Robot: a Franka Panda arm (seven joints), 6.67 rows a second.
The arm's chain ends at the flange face. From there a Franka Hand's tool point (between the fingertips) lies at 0.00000 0.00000 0.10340 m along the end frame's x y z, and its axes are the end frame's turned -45 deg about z.
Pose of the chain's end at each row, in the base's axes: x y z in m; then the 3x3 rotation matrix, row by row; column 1 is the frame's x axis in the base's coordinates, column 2 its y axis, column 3 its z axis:
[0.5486 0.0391 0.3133], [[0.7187 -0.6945 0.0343], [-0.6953 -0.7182 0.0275], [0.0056 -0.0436 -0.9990]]
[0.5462 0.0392 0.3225], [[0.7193 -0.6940 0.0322], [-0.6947 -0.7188 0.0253], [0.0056 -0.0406 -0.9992]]
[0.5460 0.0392 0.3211], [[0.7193 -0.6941 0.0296], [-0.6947 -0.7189 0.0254], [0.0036 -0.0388 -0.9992]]
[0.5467 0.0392 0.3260], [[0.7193 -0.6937 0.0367], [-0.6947 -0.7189 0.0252], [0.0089 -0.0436 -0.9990]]
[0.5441 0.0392 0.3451], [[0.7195 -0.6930 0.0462], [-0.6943 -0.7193 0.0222], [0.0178 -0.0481 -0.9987]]
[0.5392 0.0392 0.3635], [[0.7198 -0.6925 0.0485], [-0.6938 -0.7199 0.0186], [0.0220 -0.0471 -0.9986]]
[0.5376 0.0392 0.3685], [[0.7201 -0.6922 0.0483], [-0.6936 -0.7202 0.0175], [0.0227 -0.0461 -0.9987]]
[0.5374 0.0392 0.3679], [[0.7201 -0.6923 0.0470], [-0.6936 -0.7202 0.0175], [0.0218 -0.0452 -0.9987]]
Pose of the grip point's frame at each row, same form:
[0.5521 0.0419 0.2100], [[0.9993 0.0171 0.0343], [0.0162 -0.9995 0.0275], [0.0348 -0.0269 -0.9990]]
[0.5495 0.0418 0.2192], [[0.9994 0.0179 0.0322], [0.0170 -0.9995 0.0253], [0.0327 -0.0247 -0.9992]]
[0.5491 0.0418 0.2178], [[0.9994 0.0178 0.0296], [0.0171 -0.9996 0.0254], [0.0300 -0.0249 -0.9992]]
[0.5505 0.0418 0.2227], [[0.9991 0.0181 0.0367], [0.0171 -0.9996 0.0252], [0.0371 -0.0245 -0.9990]]
[0.5489 0.0415 0.2418], [[0.9988 0.0187 0.0462], [0.0177 -0.9996 0.0222], [0.0466 -0.0214 -0.9987]]
[0.5442 0.0411 0.2602], [[0.9986 0.0193 0.0485], [0.0185 -0.9996 0.0186], [0.0489 -0.0177 -0.9986]]
[0.5426 0.0410 0.2652], [[0.9986 0.0197 0.0483], [0.0188 -0.9997 0.0175], [0.0486 -0.0165 -0.9987]]
[0.5423 0.0410 0.2646], [[0.9987 0.0197 0.0470], [0.0188 -0.9997 0.0175], [0.0474 -0.0165 -0.9987]]

